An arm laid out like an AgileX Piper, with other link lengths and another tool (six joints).
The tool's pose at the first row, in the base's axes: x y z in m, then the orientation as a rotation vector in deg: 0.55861 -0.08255 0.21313 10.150 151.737 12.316
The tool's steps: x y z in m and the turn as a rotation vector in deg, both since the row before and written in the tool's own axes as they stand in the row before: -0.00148 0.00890 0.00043 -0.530 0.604 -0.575; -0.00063 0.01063 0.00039 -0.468 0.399 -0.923; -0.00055 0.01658 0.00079 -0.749 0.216 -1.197; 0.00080 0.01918 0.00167 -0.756 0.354 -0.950; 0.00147 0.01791 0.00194 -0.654 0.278 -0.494; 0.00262 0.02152 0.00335 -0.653 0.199 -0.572
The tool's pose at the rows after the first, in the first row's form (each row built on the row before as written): 0.56089 -0.07402 0.21504 9.172 152.272 12.914; 0.56242 -0.06365 0.21695 7.761 152.612 13.290; 0.56421 -0.04735 0.21958 5.906 152.714 13.927; 0.56486 -0.02818 0.22137 4.362 152.936 14.667; 0.56461 -0.01014 0.22247 3.465 153.099 15.410; 0.56371 0.01178 0.22267 2.472 153.173 16.119
